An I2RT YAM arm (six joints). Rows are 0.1 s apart.
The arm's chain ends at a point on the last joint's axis. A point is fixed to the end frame.
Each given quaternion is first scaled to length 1.
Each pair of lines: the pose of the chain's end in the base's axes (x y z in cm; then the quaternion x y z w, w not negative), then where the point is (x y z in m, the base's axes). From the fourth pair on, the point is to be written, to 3 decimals.
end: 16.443, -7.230, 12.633, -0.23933, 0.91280, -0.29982, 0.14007
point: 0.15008 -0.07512 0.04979
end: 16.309, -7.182, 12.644, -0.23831, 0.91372, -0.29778, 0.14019
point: 0.14870 -0.07426 0.04990
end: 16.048, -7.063, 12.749, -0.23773, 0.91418, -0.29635, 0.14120
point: 0.14620 -0.07280 0.05092
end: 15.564, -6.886, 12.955, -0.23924, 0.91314, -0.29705, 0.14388
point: 0.142 -0.071 0.053
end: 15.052, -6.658, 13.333, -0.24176, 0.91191, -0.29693, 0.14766
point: 0.137 -0.069 0.057
